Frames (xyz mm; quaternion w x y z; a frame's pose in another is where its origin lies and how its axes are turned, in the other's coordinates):
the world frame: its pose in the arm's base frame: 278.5 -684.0 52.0 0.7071 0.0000 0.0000 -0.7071
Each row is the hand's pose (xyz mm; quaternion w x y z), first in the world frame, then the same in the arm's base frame.
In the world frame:
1: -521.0 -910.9 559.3 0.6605 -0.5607 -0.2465 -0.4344
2: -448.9 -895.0 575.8 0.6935 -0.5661 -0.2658 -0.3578
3: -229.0 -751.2 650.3 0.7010 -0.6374 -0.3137 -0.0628
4: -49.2 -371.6 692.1 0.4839 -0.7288 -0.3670 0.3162
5: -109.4 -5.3 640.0 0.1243 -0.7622 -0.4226 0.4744
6: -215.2 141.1 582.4 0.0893 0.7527 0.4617 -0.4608
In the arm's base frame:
1: -632.4 -163.0 611.3 0.1599 -0.5707 0.2222 -0.7742
2: -616.5 -235.1 627.8 0.2374 -0.5882 0.2123 -0.7434
3: -472.7 -455.0 702.3 0.4513 -0.6725 0.2289 -0.5401
4: -93.1 -634.8 744.1 0.5658 -0.7749 0.2558 -0.1186
5: 273.2 -574.6 692.0 0.4233 -0.8378 0.2401 0.2476
6: 419.6 -468.8 634.4 0.2627 -0.8587 0.2058 0.3890

